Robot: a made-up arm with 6 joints. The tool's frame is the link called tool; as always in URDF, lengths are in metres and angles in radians. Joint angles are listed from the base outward.
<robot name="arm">
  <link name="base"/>
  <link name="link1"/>
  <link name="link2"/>
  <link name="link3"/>
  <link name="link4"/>
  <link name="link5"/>
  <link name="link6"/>
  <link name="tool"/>
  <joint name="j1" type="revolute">
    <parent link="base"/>
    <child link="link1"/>
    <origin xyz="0 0 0.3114" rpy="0 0 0"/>
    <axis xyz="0 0 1"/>
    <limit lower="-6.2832" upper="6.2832"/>
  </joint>
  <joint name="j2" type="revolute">
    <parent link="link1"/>
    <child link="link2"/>
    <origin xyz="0 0 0" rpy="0 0 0"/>
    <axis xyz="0 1 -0.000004"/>
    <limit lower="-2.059" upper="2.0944"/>
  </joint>
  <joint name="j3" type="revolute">
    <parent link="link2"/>
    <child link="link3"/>
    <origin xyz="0.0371 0 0.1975" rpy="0 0 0"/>
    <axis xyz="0 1 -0.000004"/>
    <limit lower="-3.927" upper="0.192"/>
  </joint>
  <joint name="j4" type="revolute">
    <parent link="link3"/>
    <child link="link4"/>
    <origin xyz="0.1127 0 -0.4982" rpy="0 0 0"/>
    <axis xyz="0 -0.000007 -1"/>
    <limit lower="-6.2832" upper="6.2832"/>
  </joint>
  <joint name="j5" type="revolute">
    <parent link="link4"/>
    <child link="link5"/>
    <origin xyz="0 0 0" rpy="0 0 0"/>
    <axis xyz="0 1 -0.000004"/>
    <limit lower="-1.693" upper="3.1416"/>
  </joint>
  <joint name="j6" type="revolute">
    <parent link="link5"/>
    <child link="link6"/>
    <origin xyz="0.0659 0 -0.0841" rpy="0 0 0"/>
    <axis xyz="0 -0.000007 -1"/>
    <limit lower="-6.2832" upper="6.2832"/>
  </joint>
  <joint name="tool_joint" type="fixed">
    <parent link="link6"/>
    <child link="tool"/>
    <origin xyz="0 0 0" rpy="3.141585 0 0"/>
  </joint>
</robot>
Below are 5 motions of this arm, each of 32 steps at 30 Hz.
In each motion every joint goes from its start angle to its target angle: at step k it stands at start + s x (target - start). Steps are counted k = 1, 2, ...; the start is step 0. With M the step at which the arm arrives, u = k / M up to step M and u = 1 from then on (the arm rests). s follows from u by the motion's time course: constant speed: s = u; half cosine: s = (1 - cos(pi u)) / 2; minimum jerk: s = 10 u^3 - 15 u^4 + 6 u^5.
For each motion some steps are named. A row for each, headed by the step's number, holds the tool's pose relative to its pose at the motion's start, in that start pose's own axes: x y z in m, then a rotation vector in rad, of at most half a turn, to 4 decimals.
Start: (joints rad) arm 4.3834 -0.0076 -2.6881 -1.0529 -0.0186 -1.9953
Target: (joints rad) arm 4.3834 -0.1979 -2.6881 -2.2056 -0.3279 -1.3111
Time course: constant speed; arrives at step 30
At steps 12, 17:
12: -0.0271 0.0214 -0.0236 -0.1261 -0.0750 -0.1925
17: -0.0349 0.0254 -0.0334 -0.1733 -0.0792 -0.2748

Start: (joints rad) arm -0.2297 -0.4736 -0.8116 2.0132 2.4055 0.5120
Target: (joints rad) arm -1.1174 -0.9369 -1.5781 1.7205 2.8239 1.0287
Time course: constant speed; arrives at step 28
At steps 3, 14, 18, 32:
3: -0.0589 -0.0429 0.0136 -0.1161 0.0524 -0.0404
14: -0.2618 -0.1221 0.1318 -0.5362 0.4037 -0.0598
18: -0.3132 -0.1239 0.1969 -0.6685 0.5857 -0.0157
32: -0.3515 -0.0867 0.3776 -0.9035 1.1336 0.2074

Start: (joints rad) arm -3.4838 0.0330 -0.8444 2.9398 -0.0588 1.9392
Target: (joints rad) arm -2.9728 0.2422 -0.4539 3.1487 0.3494 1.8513
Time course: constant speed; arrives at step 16
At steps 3, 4, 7, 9, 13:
3: 0.0384 -0.0633 0.0157 0.0504 0.0711 -0.0489
4: 0.0495 -0.0852 0.0188 0.0671 0.0927 -0.0654
7: 0.0770 -0.1519 0.0224 0.1167 0.1511 -0.1162
9: 0.0900 -0.1967 0.0203 0.1489 0.1847 -0.1515
13: 0.1021 -0.2844 0.0067 0.2103 0.2398 -0.2265

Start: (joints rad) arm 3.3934 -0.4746 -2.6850 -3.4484 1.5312 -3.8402
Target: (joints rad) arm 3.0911 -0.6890 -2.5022 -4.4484 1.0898 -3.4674
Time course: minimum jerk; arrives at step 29
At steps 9, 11, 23, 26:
9: 0.0133 -0.0201 0.0053 0.2253 0.0851 0.0464
11: 0.0207 -0.0310 0.0065 0.3609 0.1289 0.0644
23: 0.0536 -0.0761 -0.0016 1.1865 0.3047 -0.0092
26: 0.0554 -0.0781 -0.0022 1.2501 0.3134 -0.0308

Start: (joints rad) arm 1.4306 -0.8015 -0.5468 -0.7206 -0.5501 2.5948
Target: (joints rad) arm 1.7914 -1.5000 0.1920 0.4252 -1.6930 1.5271
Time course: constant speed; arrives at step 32
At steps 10, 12, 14, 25, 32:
10: -0.0390 0.0038 -0.0592 0.3709 -0.2051 -0.0115
12: -0.0426 0.0065 -0.0722 0.4569 -0.2180 -0.0154
14: -0.0450 0.0102 -0.0855 0.5448 -0.2205 -0.0199
25: -0.0438 0.0495 -0.1580 1.0165 -0.0422 -0.0532
32: -0.0389 0.0914 -0.2000 1.2534 0.2336 -0.0867

